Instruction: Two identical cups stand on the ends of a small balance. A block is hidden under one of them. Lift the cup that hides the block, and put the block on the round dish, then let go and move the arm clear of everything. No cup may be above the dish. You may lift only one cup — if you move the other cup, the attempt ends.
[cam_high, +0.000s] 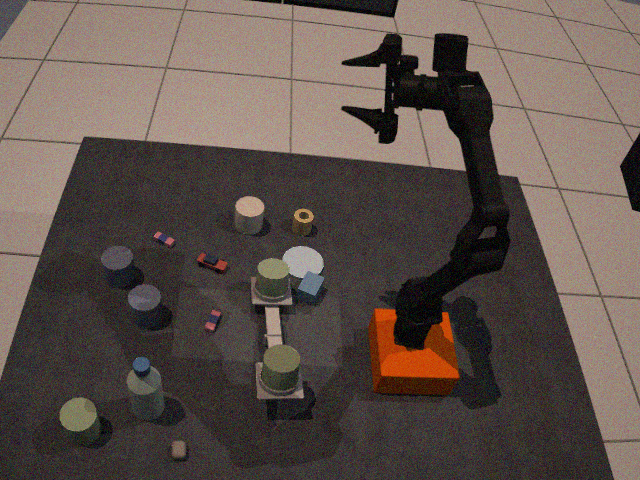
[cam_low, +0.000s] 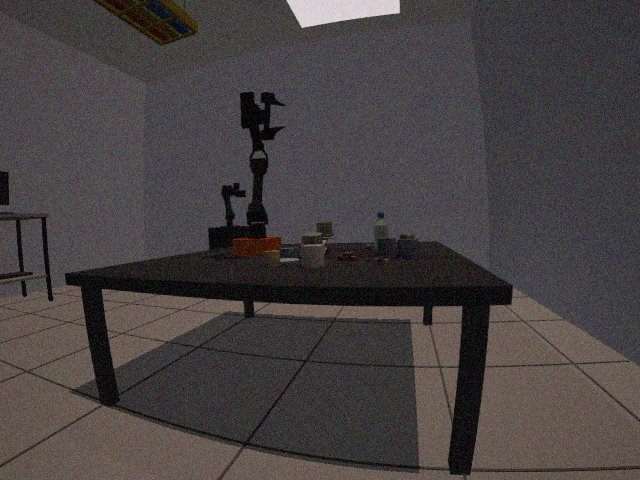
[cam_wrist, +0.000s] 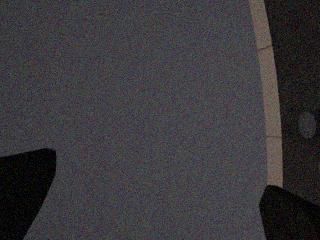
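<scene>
My gripper tip is 60 mm short of the grey-blue block, 80 mm to the right of it and 500 mm above it. From my gripper tip the other things lie so: cream cylinder: 160 mm ahead, 140 mm to the right, 500 mm below; balance: 30 mm ahead, 210 mm to the left, 520 mm below; pale round dish: 10 mm ahead, 40 mm to the right, 540 mm below.
</scene>
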